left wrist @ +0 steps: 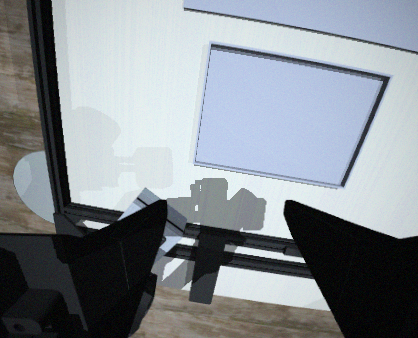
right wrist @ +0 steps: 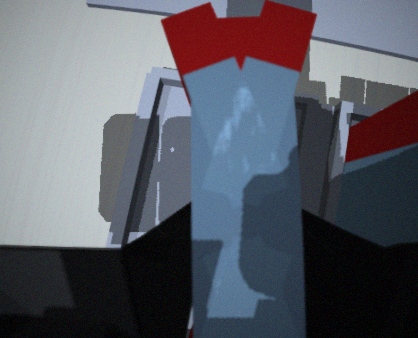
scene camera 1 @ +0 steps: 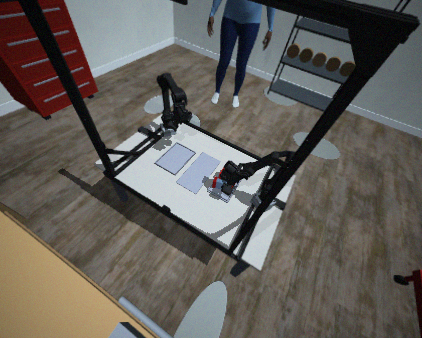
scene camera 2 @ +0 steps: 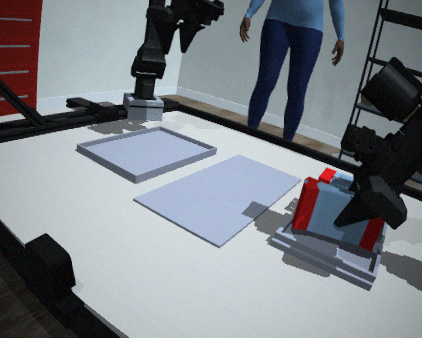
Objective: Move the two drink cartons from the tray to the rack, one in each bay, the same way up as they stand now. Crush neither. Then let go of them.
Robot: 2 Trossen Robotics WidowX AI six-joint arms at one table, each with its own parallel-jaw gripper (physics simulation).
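Frame: origin at the left arm's base, x ahead, y left, z up, level; centimetres.
Seen in the pictures: left gripper, fingertip midpoint: (left wrist: 226,206) (scene camera 1: 178,127) (scene camera 2: 174,53); right gripper, fingertip midpoint: (right wrist: 236,208) (scene camera 1: 222,185) (scene camera 2: 336,220); left arm's base, link origin: (scene camera 2: 143,97).
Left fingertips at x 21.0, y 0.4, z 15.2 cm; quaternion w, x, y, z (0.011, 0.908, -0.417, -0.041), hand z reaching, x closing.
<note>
Offsets run from my left fingertips to a thing's top centre.
A blue carton with red ends @(dx +44.6, dy +13.0, dz -11.6 cm) (scene camera 2: 315,205) (right wrist: 242,125) lies lengthwise over the near bay of the grey rack @(dx +42.9, dy +16.8, dz -18.7 cm) (scene camera 2: 325,255) (scene camera 1: 227,200), low down. Whether it touches the bay's floor is not clear. My right gripper (scene camera 2: 347,215) (right wrist: 236,208) is shut on this carton's sides from above; one finger is hidden in scene camera 2. The second carton @(dx +40.0, dy +20.6, dz -12.9 cm) (scene camera 2: 327,175) (right wrist: 385,125) lies beside it at the rack's far bay, mostly hidden behind it in scene camera 2. My left gripper (left wrist: 226,206) is open and empty, high beyond the tray @(dx +8.2, dy -5.1, dz -19.1 cm) (scene camera 2: 136,178) (left wrist: 285,115) (scene camera 1: 175,158). No carton stands in the tray.
A thin flat grey panel (scene camera 2: 210,200) (scene camera 1: 192,180) (left wrist: 300,15) lies between the tray and the rack. Black frame rails (scene camera 2: 255,130) run along the table's edges. A person (scene camera 1: 237,50) (scene camera 2: 285,65) stands behind the table.
</note>
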